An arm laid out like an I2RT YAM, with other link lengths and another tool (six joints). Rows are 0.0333 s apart.
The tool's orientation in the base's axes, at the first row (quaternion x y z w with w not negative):
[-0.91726 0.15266 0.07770 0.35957]
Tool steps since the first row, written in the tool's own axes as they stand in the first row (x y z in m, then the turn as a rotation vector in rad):
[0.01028 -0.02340 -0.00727 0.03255 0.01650 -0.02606]
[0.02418 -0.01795 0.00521 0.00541 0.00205 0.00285]
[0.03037 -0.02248 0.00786 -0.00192 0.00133 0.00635]
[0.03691 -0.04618 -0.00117 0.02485 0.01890 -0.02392]
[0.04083 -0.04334 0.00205 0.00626 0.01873 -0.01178]
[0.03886 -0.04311 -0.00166 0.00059 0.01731 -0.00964]
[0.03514 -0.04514 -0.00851 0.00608 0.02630 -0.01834]
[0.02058 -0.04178 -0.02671 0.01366 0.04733 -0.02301]
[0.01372 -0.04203 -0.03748 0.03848 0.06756 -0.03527]
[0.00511 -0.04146 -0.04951 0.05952 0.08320 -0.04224]
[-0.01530 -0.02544 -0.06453 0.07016 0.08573 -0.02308]
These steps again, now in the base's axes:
[0.01778 0.00899 0.01759 0.02595 -0.03657 0.00030]
[0.02862 0.01061 0.00151 0.00431 -0.00069 -0.00475]
[0.03588 0.01418 0.00090 -0.00246 0.00385 -0.00499]
[0.05030 0.02301 0.02091 0.01783 -0.03505 -0.00084]
[0.05293 0.02236 0.01576 -0.00001 -0.02247 -0.00490]
[0.05112 0.02011 0.01882 -0.00494 -0.01875 -0.00413]
[0.04852 0.01767 0.02605 -0.00251 -0.03217 -0.00488]
[0.03428 0.00616 0.04086 -0.00229 -0.05167 -0.01676]
[0.02826 0.00051 0.05060 0.01468 -0.07967 -0.02695]
[0.02036 -0.00617 0.06119 0.02946 -0.10002 -0.03712]
[-0.00374 -0.02299 0.06710 0.03800 -0.09107 -0.05539]

